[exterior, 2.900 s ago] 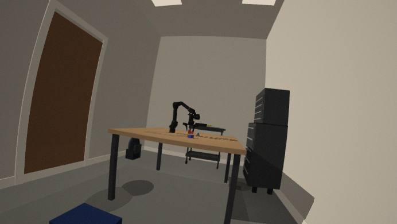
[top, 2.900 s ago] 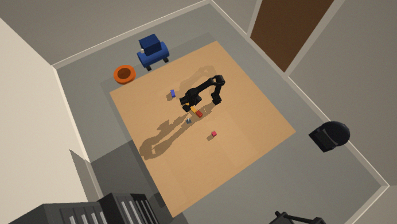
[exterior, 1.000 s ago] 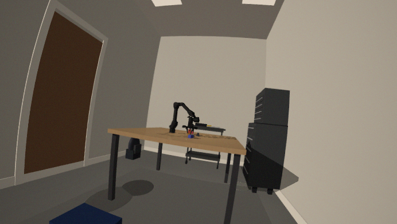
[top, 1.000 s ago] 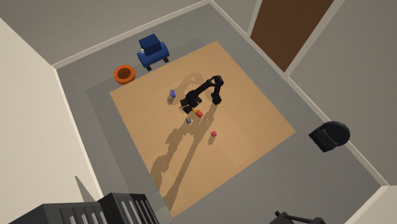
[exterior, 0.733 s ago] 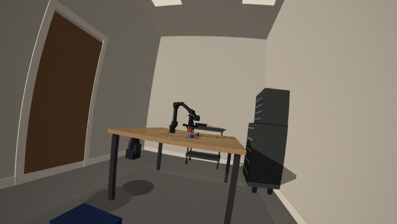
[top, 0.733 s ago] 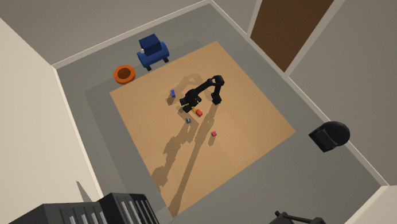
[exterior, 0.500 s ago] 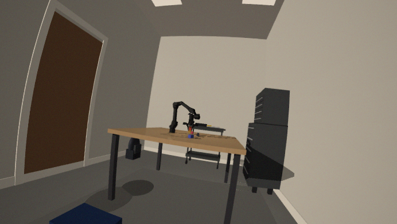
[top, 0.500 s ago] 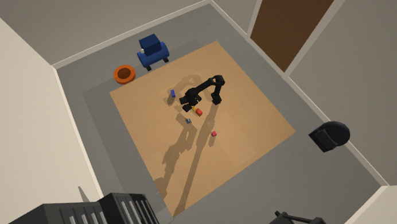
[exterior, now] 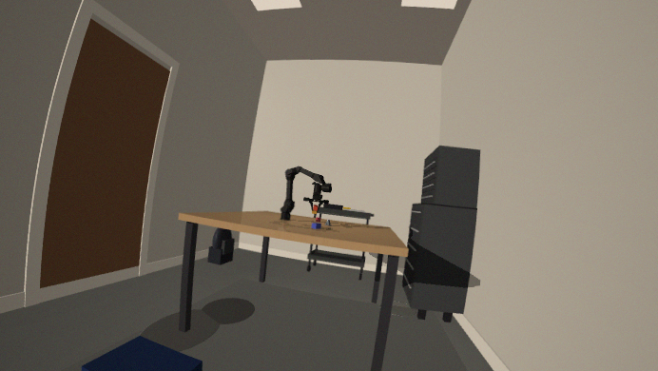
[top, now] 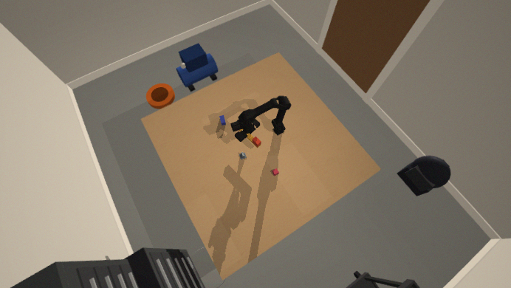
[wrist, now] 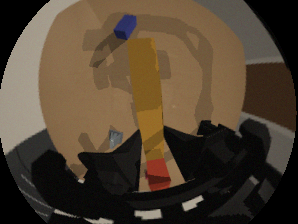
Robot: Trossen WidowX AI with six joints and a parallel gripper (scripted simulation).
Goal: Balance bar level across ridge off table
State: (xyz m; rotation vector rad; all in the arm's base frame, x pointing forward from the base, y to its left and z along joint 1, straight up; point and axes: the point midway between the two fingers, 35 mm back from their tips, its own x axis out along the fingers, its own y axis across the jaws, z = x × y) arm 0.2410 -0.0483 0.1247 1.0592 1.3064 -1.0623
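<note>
Now: the grey ridge piece 100 mm ahead of my gripper tip, 80 mm to the left of it and 50 mm below it. Also, from my gripper tip: small pink cube 30 mm behind, 310 mm to the left, 70 mm below; small blue block 80 mm ahead, 240 mm to the right, 70 mm below.
</note>
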